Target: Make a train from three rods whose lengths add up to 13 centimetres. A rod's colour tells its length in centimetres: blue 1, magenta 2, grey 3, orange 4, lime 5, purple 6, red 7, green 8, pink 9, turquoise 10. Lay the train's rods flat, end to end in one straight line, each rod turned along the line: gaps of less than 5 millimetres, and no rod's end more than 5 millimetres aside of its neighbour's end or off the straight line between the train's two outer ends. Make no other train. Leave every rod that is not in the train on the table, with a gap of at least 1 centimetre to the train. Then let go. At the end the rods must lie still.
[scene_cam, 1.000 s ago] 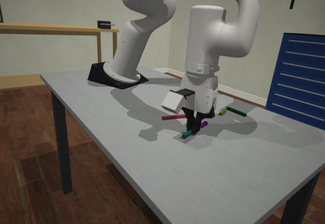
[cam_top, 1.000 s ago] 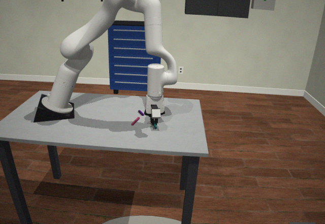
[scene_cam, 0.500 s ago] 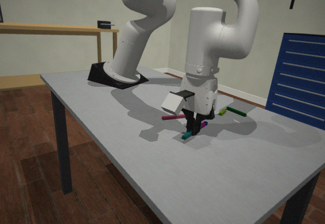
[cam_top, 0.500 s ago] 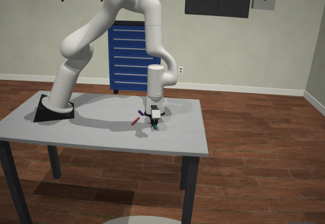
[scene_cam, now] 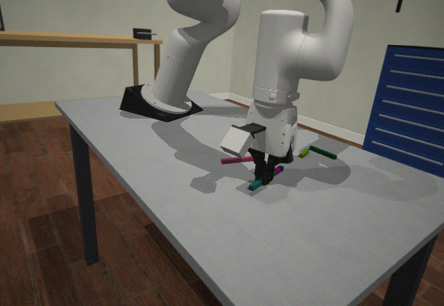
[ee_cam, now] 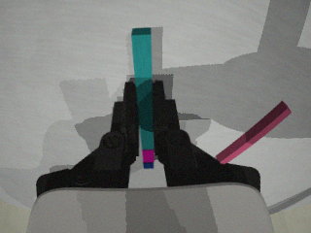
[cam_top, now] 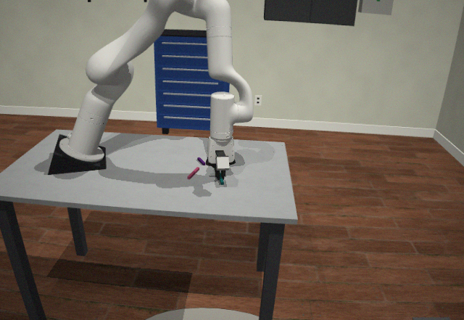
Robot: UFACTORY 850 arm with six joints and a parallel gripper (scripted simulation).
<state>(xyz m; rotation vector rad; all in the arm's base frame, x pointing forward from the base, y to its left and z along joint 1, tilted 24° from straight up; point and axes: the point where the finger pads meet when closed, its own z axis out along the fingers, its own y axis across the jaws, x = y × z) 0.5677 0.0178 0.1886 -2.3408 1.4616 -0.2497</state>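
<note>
The turquoise rod is 20 mm below my hand. Also, from my hand: pink rod 110 mm behind, 20 mm below; magenta rod 30 mm behind, 50 mm to the left, 20 mm below; blue rod 40 mm behind, 70 mm to the left, 20 mm below.
</note>
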